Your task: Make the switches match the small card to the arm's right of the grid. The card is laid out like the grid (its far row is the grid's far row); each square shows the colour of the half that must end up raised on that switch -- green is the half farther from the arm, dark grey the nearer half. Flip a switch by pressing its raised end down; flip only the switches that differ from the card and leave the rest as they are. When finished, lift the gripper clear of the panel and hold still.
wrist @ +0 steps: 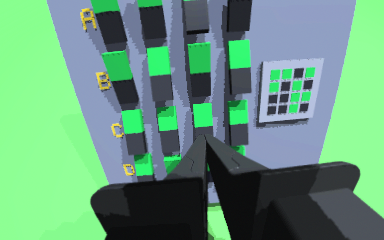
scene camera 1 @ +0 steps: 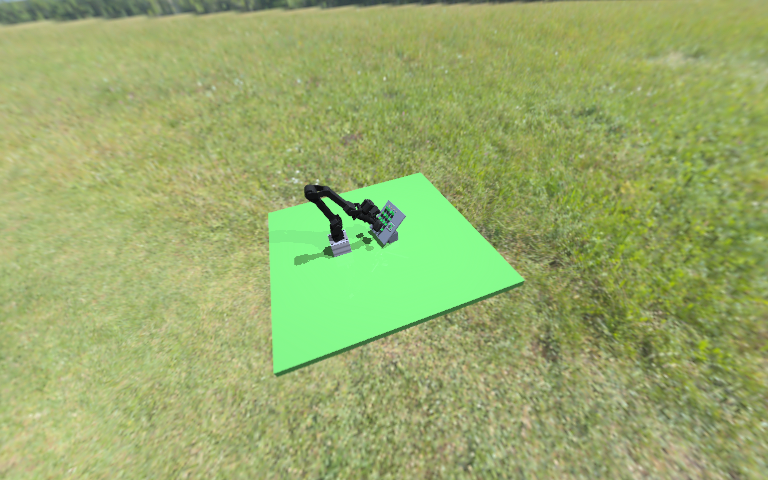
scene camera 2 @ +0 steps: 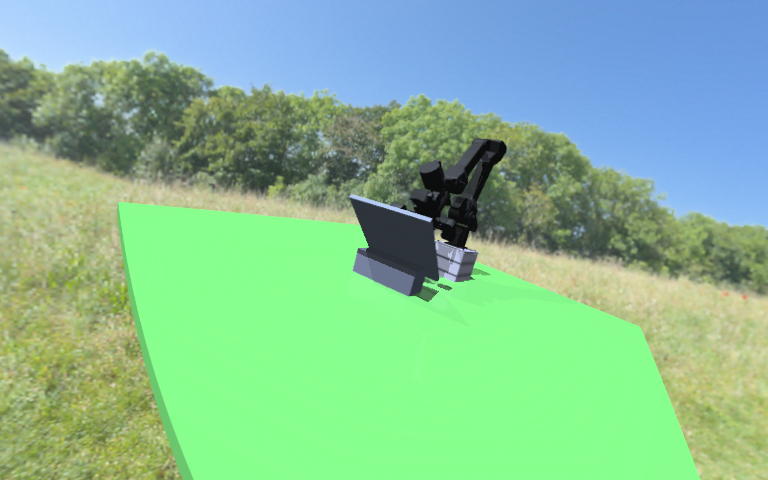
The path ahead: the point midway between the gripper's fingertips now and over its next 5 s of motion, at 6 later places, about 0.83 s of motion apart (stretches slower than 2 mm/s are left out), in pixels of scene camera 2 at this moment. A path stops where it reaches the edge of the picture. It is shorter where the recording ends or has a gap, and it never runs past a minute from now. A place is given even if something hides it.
The gripper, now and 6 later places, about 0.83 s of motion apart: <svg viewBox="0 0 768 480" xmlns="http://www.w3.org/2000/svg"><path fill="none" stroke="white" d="M405 243L405 244L412 226L400 234L397 239L396 240L395 241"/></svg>
